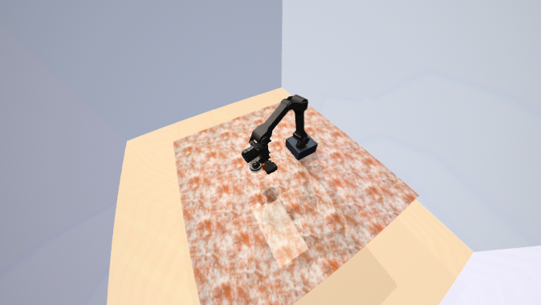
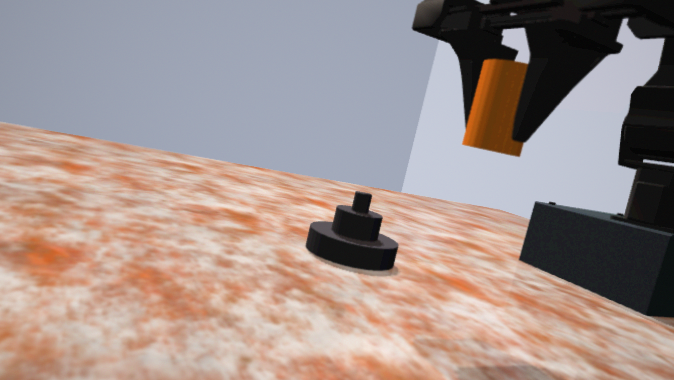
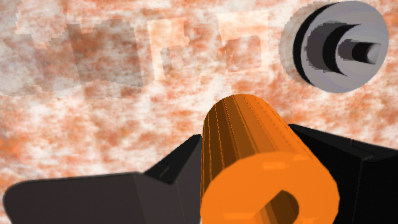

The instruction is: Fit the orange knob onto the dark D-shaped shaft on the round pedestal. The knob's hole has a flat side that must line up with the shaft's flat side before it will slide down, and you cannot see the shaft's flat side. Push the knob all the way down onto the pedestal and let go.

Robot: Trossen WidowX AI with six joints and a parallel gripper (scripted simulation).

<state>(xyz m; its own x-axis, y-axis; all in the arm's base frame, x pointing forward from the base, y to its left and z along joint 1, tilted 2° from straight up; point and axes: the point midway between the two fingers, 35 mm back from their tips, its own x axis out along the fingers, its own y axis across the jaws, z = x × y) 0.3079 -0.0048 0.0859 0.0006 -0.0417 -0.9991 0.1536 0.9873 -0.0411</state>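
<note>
The pedestal lies 120 mm to the right of my gripper tip and 100 mm below it. Also, from my gripper tip: orange knob 20 mm above.
</note>
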